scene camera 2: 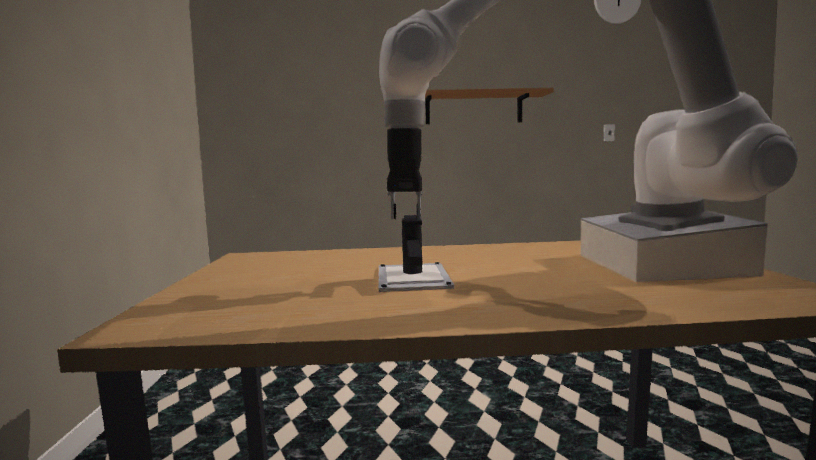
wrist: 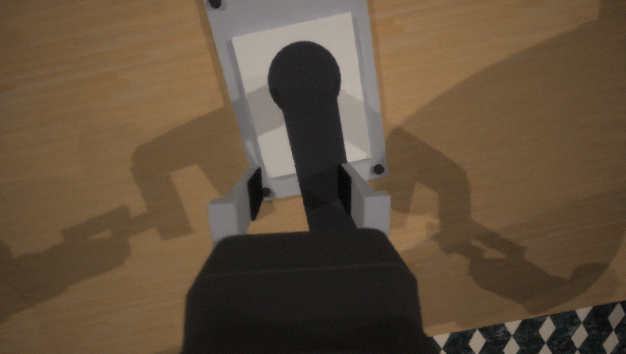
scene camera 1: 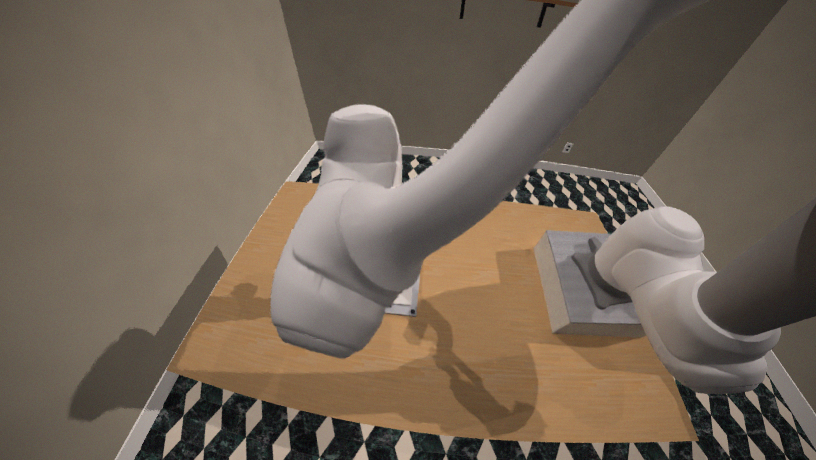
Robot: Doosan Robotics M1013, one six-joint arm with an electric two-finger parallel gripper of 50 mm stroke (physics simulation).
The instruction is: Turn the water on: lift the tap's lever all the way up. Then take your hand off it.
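Seen in the pictures: gripper, fingertip midpoint: [scene camera 2: 406, 218] [wrist: 300, 181]; arm's base, origin of the base link: [scene camera 2: 669, 221] [scene camera 1: 608, 277].
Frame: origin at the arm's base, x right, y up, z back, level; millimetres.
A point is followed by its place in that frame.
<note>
The tap [scene camera 2: 412, 254] @[x 1, y -38, z -678 mm] [wrist: 304, 65] @[x 118, y 29, z -650 mm] is a black upright post on a white pad and grey plate [scene camera 2: 384, 277] @[x 100, y -109, z -726 mm] [wrist: 290, 17] @[x 187, y -109, z -639 mm]. A flat black bar [wrist: 316, 135] @[x 76, y 37, z -658 mm] runs from its round top toward the gripper in the wrist view; whether it is the lever or the spout, I cannot tell for certain. My gripper [scene camera 2: 406, 216] @[x 51, y 37, z -679 mm] [wrist: 300, 181] @[x 51, y 37, z -679 mm] is open, pointing down, its fingertips about level with the tap's top in scene camera 2. In the wrist view the bar passes between the fingers, closer to the right one, and is not gripped. The arm hides the tap and gripper in scene camera 1.
The wooden table [scene camera 1: 474, 365] @[x -170, y -117, z -442 mm] [scene camera 2: 320, 331] @[x -212, y -117, z -893 mm] [wrist: 75, 75] @[x 221, y -117, z -891 mm] carries the plate and the robot's base block [scene camera 1: 582, 280] @[x 2, y -8, z -92 mm] [scene camera 2: 697, 251] @[x -137, y -52, z -42 mm] at the right. A wall shelf [scene camera 2: 491, 92] shows behind the arm. Arm shadows fall across the table.
</note>
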